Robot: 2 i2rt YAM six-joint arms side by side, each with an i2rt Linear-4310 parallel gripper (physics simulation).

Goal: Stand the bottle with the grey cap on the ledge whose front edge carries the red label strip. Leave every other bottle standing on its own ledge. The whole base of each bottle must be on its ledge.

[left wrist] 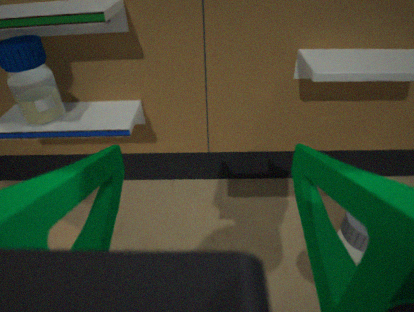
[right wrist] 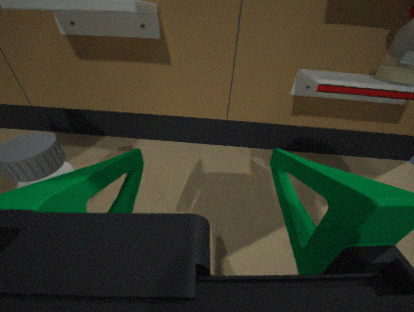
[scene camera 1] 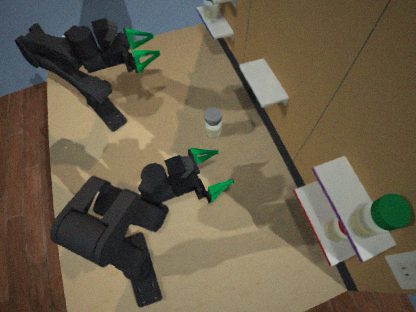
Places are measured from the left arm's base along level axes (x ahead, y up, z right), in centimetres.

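Where they show: left gripper, fingertip midpoint: [left wrist: 207,156] [scene camera 1: 156,44]; right gripper, fingertip midpoint: [right wrist: 206,155] [scene camera 1: 225,165]; left arm's base, link origin: [scene camera 1: 106,111]; right arm's base, link origin: [scene camera 1: 141,268].
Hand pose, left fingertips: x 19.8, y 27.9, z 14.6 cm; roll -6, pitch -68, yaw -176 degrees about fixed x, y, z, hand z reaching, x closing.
Each offset is from my left fingertips to the top centre of the thing. "pt": to the spot under its first point.
The grey-capped bottle {dx +3.2, dy -17.4, dz +20.1 cm} [scene camera 1: 213,123] [left wrist: 354,234] [right wrist: 34,157] stands upright on the table. My left gripper [scene camera 1: 156,45] [left wrist: 207,156] is open and empty, up and to the left of the bottle in the scene view. My right gripper [scene camera 1: 225,166] [right wrist: 206,155] is open and empty, below the bottle in the scene view; in its wrist view the bottle is beyond the left finger. The red-label ledge {dx -0.3, dy -11.9, dz +64.4 cm} [scene camera 1: 312,220] [right wrist: 345,80] is at the lower right, partly under the purple-label ledge. A red-capped bottle {dx -0.9, dy -1.4, dz +67.5 cm} [scene camera 1: 335,230] [right wrist: 404,47] stands on it, partly hidden.
A green-capped bottle {dx -2.5, dy +12.6, dz +67.6 cm} [scene camera 1: 367,220] stands on the purple-label ledge {pt dx +2.7, dy +2.1, dz +58.7 cm} [scene camera 1: 340,175]. A blue-capped bottle {dx +32.1, dy -1.4, dz -11.8 cm} [left wrist: 36,95] stands on the blue-label ledge {dx +31.3, dy -11.9, dz -9.1 cm} [left wrist: 100,117], under a green-label ledge {dx +31.3, dy +2.1, dz -9.1 cm} [left wrist: 60,11]. A plain white ledge {dx +15.5, dy -4.9, dz +27.6 cm} [scene camera 1: 264,82] [left wrist: 360,60] [right wrist: 110,20] is on the wall between them.
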